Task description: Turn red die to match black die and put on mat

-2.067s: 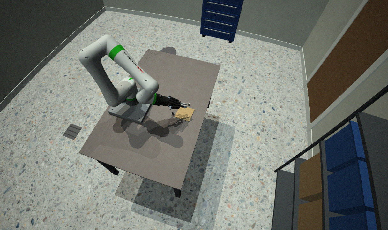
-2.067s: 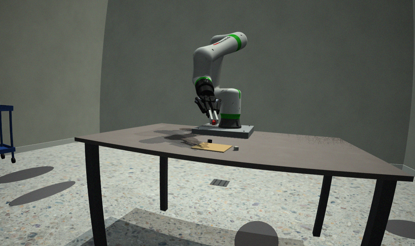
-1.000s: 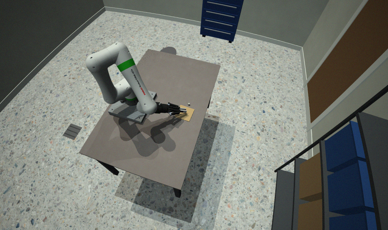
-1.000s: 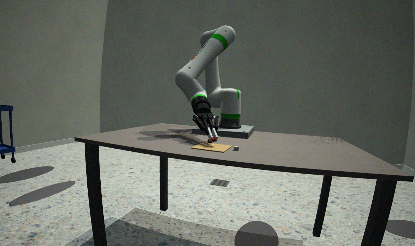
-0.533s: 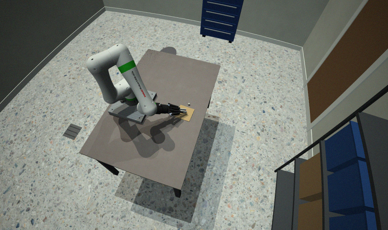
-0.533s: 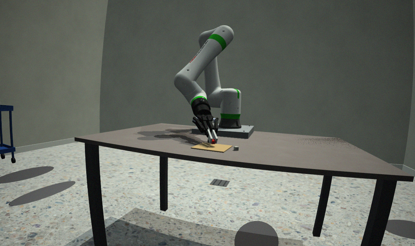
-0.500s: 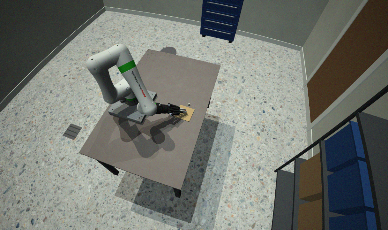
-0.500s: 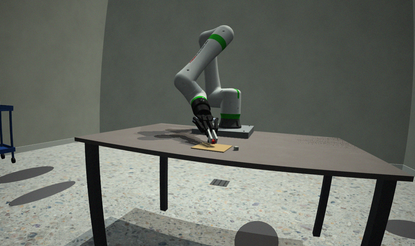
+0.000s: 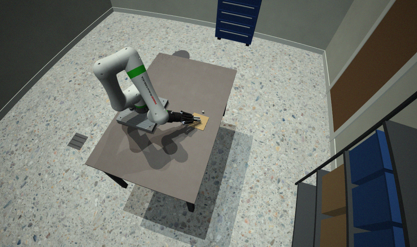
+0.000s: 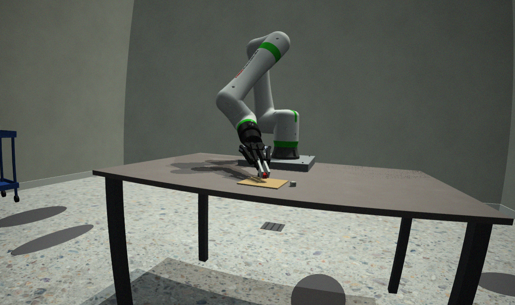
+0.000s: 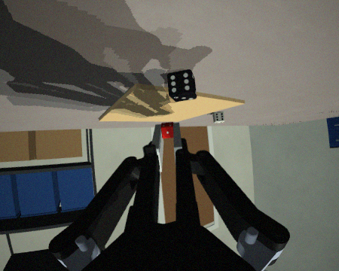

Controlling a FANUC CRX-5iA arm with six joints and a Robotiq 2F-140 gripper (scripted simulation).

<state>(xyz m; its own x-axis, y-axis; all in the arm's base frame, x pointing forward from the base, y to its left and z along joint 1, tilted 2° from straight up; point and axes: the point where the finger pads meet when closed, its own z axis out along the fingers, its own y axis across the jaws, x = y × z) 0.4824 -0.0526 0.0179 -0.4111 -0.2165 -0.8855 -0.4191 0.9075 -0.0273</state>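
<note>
Now: hand 2 cm short of the red die, 1 cm to the right of it and 2 cm above it. Also, from my hand: tan mat (2 cm ahead, 1 cm to the left, 4 cm below); then white die (4 cm ahead, 11 cm to the left, 4 cm below); then black die (9 cm behind, 2 cm to the right, 4 cm below).
</note>
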